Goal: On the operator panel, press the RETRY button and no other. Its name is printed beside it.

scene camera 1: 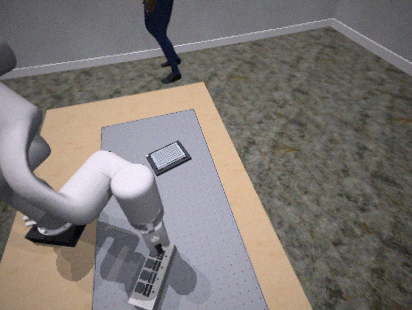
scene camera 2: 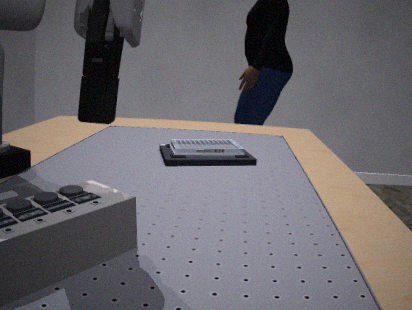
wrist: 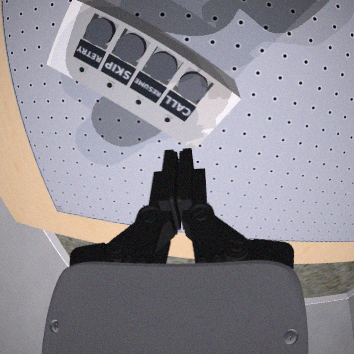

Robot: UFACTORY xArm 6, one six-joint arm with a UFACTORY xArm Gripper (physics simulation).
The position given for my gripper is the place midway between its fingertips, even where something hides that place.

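Observation:
A clear plate (scene camera 2: 190, 147) is visible; in the wrist view the plate is out of frame. An operator panel (scene camera 2: 53, 242) is seen too, and the panel (wrist: 128, 84) has a second sighting. My gripper (scene camera 2: 96, 122) is visible, and so is the gripper (wrist: 180, 165) from the wrist.

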